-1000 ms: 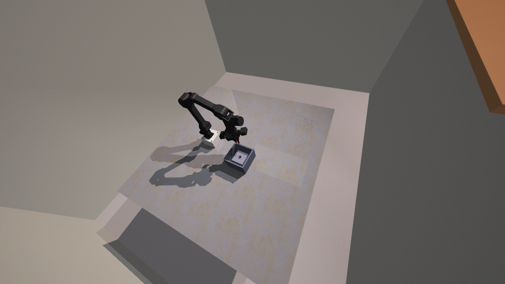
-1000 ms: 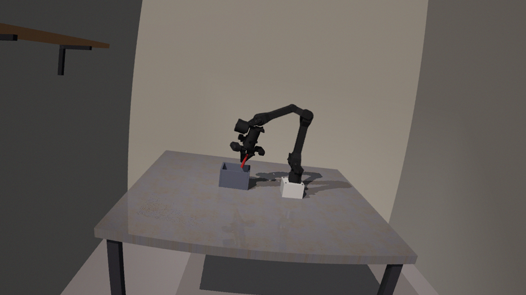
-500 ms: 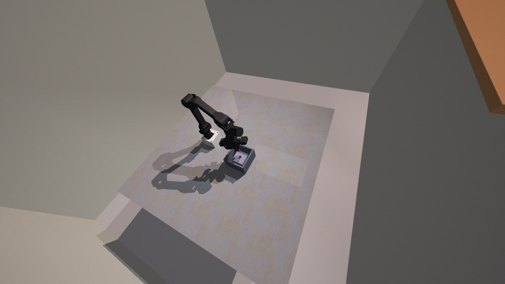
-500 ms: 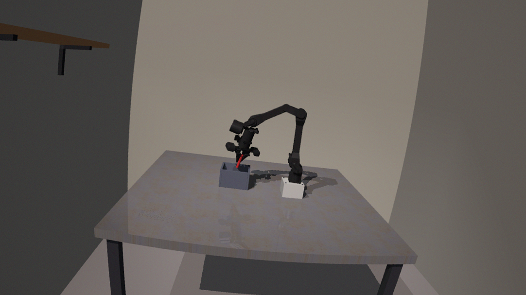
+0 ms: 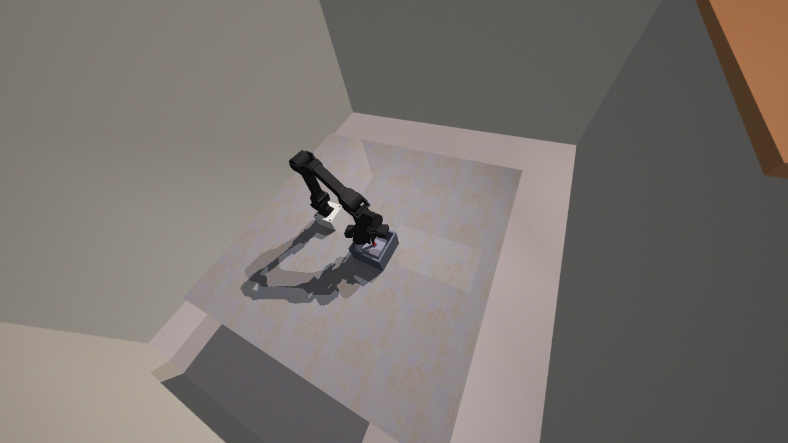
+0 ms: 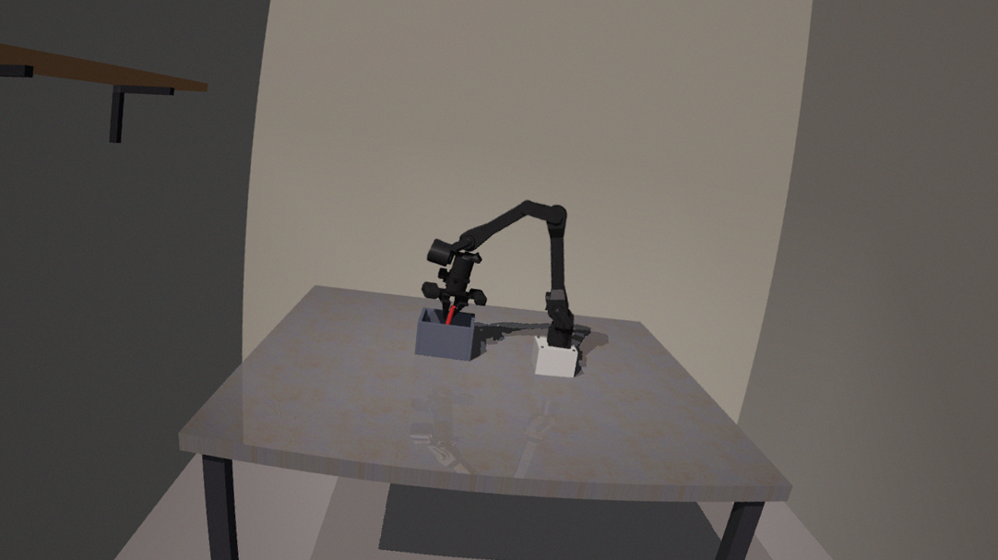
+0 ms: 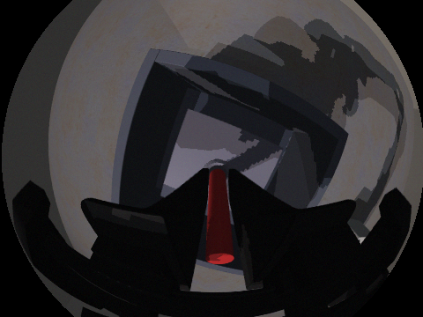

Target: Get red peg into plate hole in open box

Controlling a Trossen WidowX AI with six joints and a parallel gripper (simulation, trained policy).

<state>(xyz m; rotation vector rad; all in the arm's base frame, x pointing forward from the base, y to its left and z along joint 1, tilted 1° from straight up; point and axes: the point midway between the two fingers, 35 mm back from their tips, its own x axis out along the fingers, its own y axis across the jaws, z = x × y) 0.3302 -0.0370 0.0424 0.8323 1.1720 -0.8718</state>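
My gripper tip is now 20 mm to the right of the red peg and 10 mm past it. The rest, counted from my gripper tip: grey box 60 mm below, 10 mm to the left; then light plate 40 mm below, 10 mm to the left.
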